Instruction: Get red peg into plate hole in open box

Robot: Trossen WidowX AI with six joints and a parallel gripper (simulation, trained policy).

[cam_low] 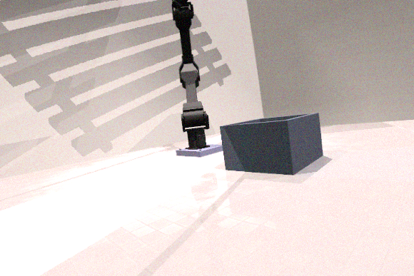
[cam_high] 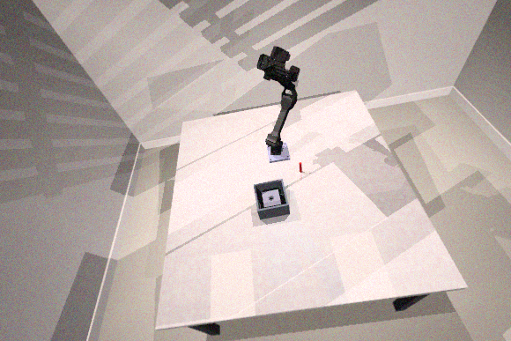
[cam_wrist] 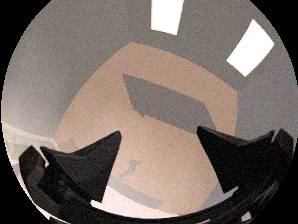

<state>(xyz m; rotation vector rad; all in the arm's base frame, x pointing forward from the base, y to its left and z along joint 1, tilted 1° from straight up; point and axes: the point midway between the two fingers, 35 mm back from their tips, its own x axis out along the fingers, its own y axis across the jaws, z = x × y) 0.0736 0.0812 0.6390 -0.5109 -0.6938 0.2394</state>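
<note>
Now: the red peg 630 mm below my gripper tip, 40 mm to the left of it and 40 mm ahead of it. From my gripper tip the other things lie so: blue-grey box (650 mm below, 240 mm ahead, 130 mm to the right).
</note>
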